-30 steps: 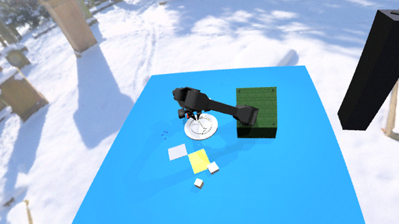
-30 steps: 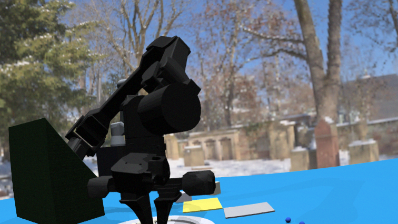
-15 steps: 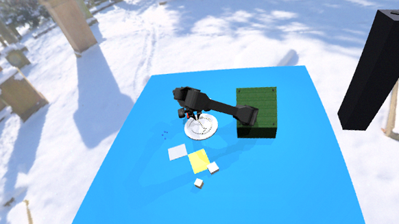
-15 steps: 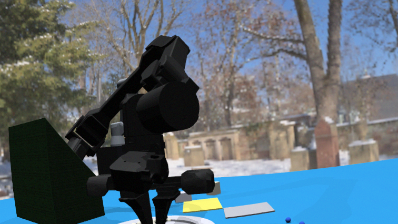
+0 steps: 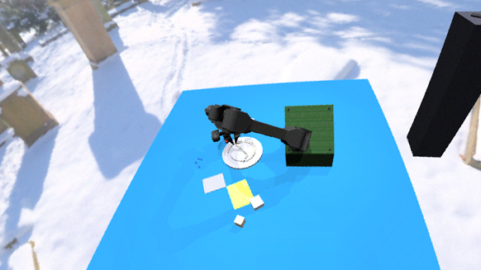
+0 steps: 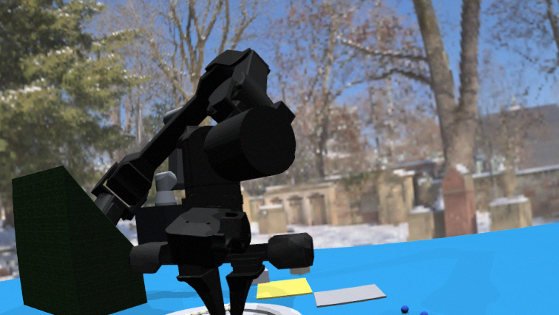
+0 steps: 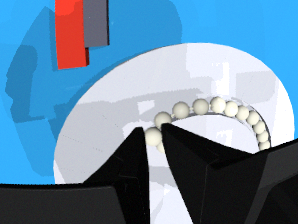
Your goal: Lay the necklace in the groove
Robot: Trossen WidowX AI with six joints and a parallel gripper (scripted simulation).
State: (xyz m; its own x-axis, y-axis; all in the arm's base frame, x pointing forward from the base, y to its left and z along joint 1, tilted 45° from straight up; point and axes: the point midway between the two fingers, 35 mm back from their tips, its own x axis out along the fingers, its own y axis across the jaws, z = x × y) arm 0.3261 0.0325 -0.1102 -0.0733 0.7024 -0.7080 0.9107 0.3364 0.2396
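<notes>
My gripper tip is 5 cm past the round white bead board, 4 cm to the right of it and 1 cm above it. The rest, counted from my gripper tip: red object 6 cm ahead, 7 cm to the right, 2 cm below; then grey tile 4 cm ahead, 23 cm to the left, 2 cm below; then white strip 10 cm ahead, 24 cm to the right, 2 cm below.
</notes>
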